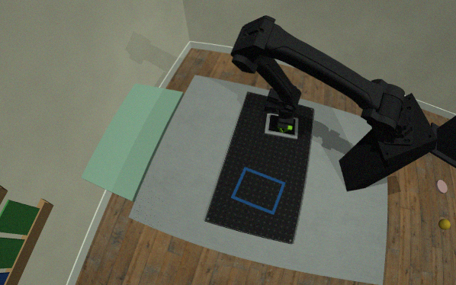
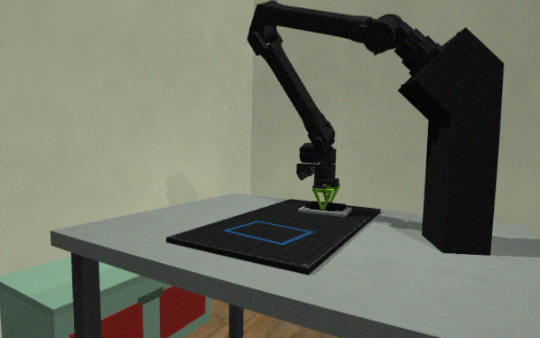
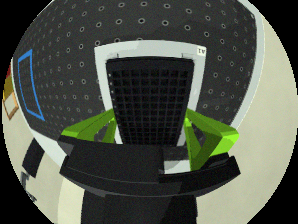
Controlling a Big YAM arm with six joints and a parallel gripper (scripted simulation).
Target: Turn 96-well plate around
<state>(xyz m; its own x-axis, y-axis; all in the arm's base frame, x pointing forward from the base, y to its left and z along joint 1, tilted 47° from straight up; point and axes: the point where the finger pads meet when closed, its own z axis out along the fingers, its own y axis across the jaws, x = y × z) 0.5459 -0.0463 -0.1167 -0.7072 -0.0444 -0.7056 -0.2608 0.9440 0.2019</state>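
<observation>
My hand is 2 cm above the plate nest N1. The rest, counted from my hand: black 96-well plate (right at my hand); then A1 mark (9 cm ahead, 2 cm to the right, 1 cm below).
</observation>
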